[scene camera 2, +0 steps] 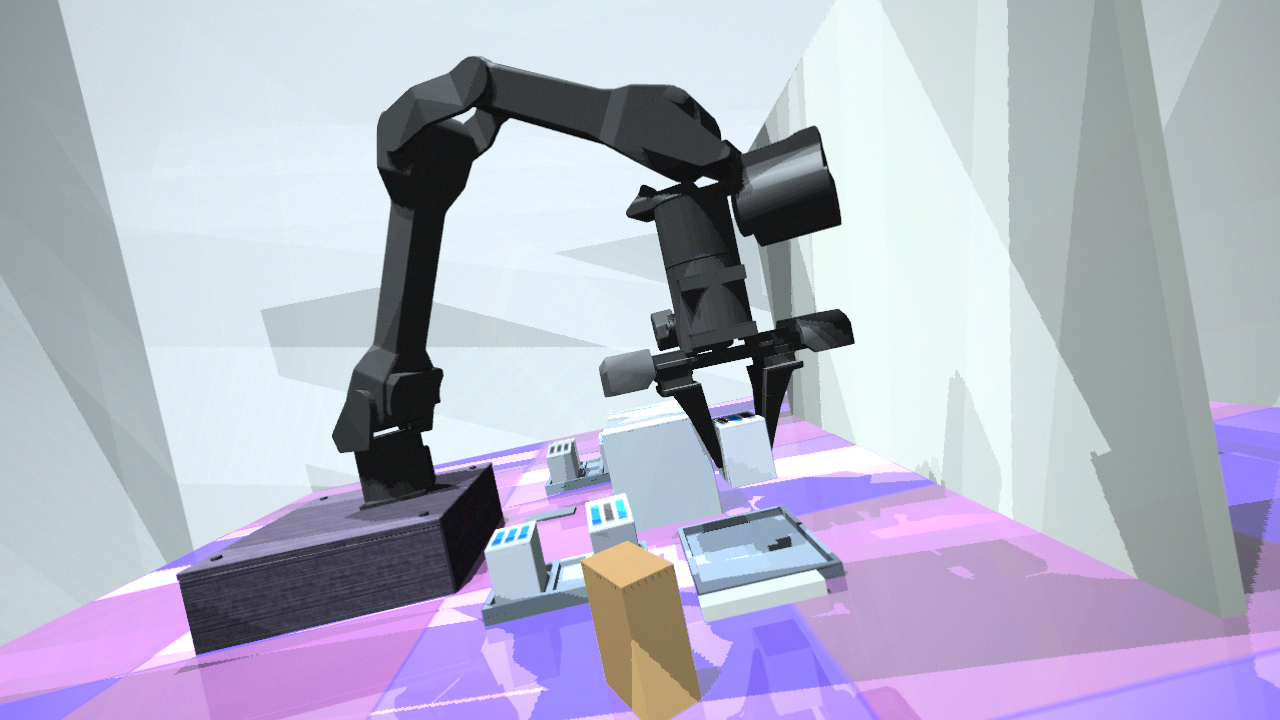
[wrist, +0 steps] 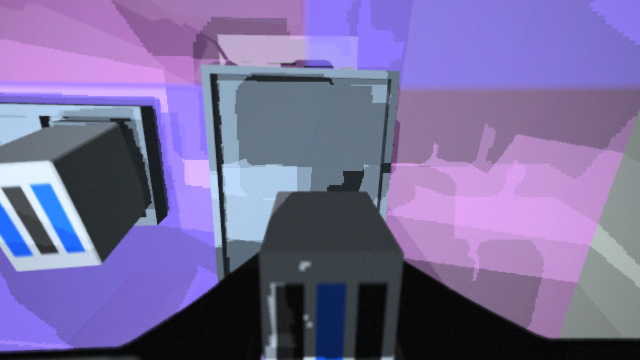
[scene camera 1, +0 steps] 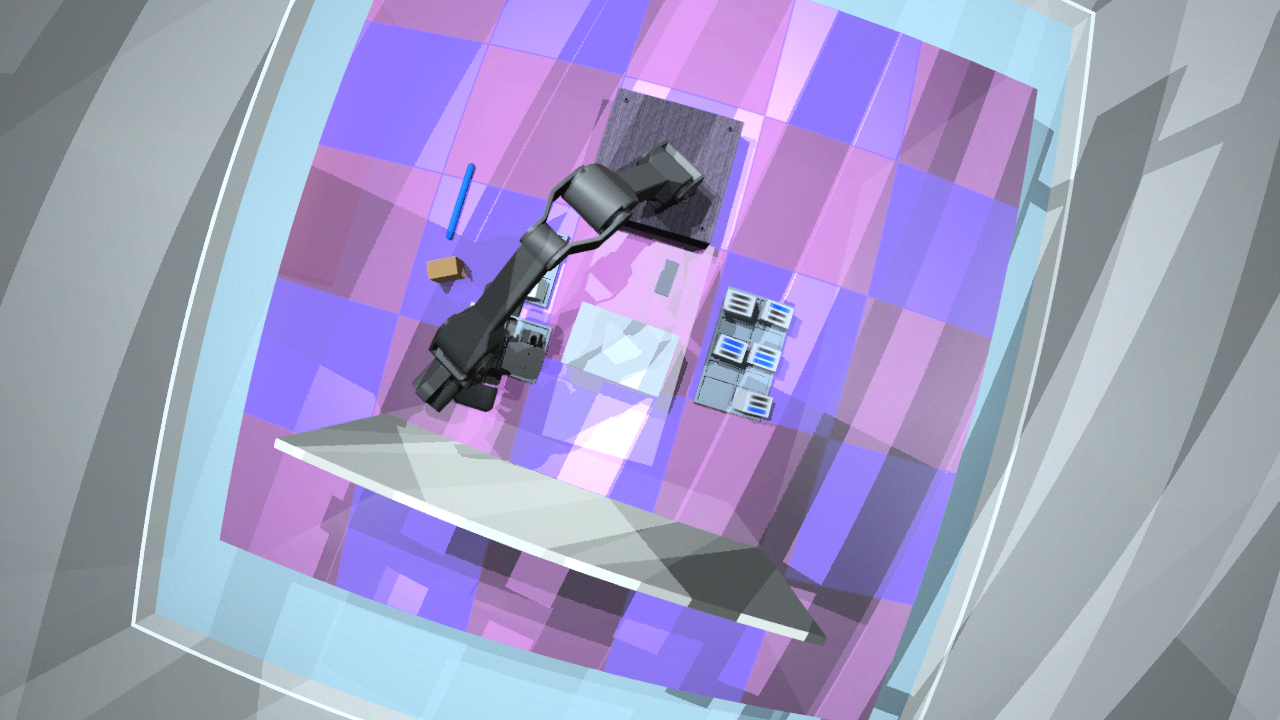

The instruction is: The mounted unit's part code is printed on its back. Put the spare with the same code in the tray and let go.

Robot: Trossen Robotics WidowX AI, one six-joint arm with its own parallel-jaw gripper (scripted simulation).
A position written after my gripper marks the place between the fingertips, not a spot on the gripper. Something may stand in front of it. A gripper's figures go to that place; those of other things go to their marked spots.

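My own gripper point(scene camera 2: 743, 461) is 430 mm from the lens. The rack point(scene camera 2: 591, 472) stands 800 mm from the lens, whereas the wall panel point(scene camera 2: 1009, 257) is 420 mm from the lens. Taking the marked spots on the wall panel and on the rack, I find them 590 mm apart.
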